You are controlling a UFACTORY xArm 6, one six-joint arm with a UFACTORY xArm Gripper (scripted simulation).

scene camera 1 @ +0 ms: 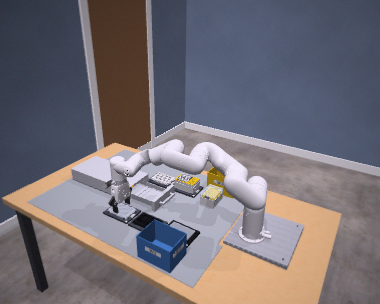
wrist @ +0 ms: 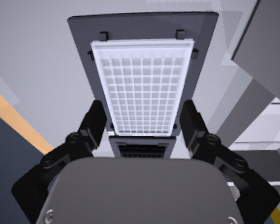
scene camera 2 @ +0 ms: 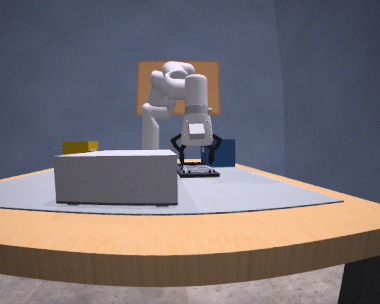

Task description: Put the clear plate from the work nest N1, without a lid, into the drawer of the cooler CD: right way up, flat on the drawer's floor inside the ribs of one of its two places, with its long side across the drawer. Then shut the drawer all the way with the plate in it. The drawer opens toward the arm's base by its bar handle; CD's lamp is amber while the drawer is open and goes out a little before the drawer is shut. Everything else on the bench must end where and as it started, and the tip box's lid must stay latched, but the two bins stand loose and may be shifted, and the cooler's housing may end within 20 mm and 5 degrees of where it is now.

Scene:
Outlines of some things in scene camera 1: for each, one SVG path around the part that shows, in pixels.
A cooler CD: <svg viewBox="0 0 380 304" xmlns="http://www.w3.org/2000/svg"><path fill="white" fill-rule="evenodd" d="M127 177L129 185L132 187L130 199L132 198L152 206L152 211L154 212L175 196L175 185L171 184L168 188L164 189L150 184L149 176L145 172L138 171L135 176ZM71 168L73 180L111 195L111 186L105 190L102 188L102 185L111 180L109 160L94 156Z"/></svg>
A blue bin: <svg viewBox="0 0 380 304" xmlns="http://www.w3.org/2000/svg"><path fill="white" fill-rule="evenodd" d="M154 219L136 236L137 256L171 273L186 255L187 233Z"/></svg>

